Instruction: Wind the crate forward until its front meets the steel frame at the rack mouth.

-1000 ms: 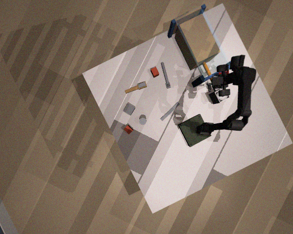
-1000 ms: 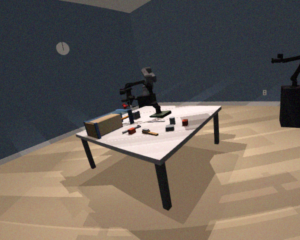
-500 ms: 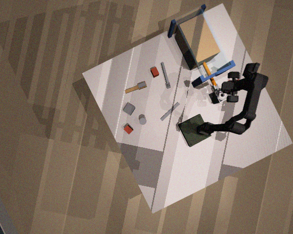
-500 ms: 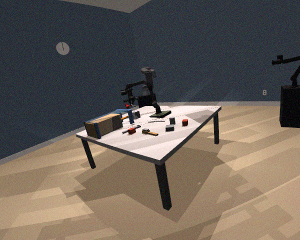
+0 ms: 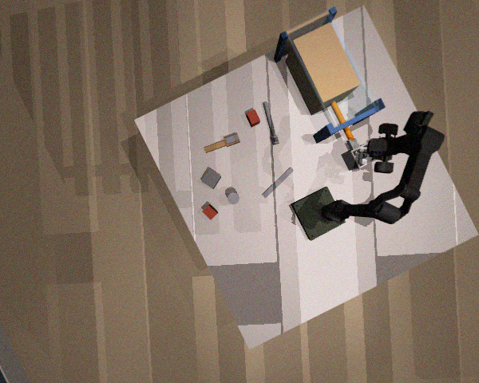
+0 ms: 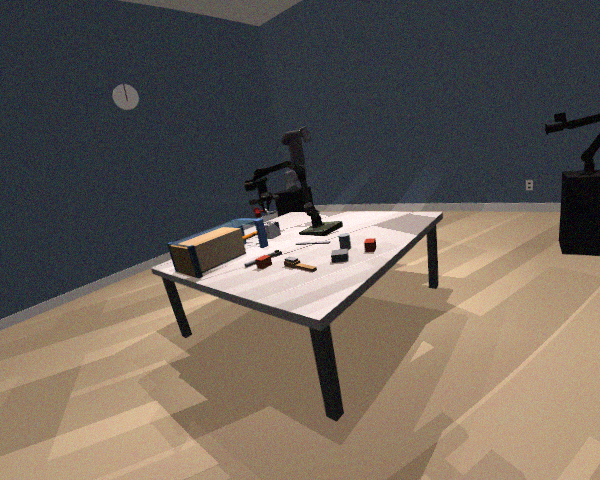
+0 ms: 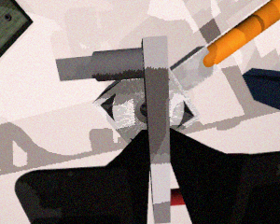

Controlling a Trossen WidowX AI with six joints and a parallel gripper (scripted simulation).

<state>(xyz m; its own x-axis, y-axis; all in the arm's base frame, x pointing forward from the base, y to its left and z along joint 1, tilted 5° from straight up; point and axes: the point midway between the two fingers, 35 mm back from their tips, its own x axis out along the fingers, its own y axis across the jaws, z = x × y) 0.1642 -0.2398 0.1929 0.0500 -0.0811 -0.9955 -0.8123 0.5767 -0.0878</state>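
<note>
My gripper tip is 6 cm to the left of the red knob and 1 cm below it. From my gripper tip the other things lie so: winch handle 2 cm to the right, 1 cm above; then blue frame 16 cm ahead, 5 cm below, 1 cm to the right; then grey winch 13 cm below, 2 cm behind, 1 cm to the right.
</note>
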